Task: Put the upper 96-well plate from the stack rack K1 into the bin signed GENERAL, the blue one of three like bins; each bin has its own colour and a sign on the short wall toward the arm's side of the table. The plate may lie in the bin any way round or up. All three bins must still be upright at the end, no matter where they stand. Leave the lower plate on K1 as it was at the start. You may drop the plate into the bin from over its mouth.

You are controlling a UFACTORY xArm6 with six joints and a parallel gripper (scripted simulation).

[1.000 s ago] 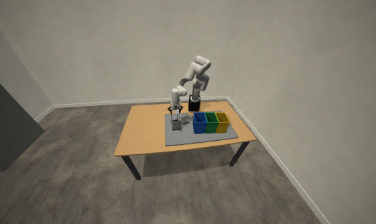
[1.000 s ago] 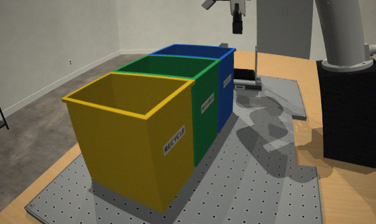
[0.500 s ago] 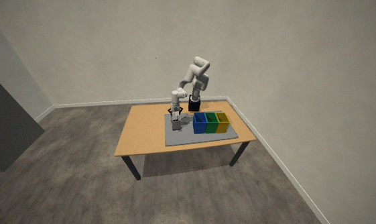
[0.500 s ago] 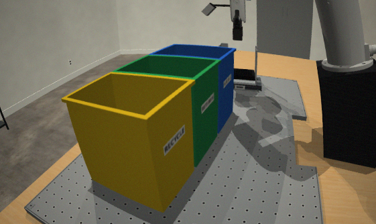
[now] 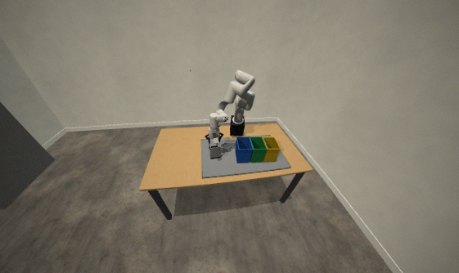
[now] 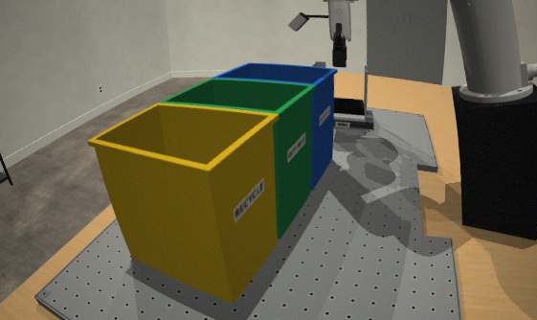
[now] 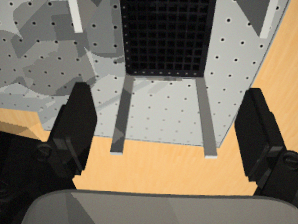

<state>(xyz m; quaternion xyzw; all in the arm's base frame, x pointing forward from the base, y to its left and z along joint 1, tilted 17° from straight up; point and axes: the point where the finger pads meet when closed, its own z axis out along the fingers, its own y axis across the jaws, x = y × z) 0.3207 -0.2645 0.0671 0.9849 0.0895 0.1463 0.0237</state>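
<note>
Now: hand 120 mm above the black 96-well plate. The rest, counted from my hand: blue bin: 50 mm ahead, 270 mm to the left, 70 mm below; then pale plate: 140 mm below; then green bin: 50 mm ahead, 400 mm to the left, 70 mm below.
</note>
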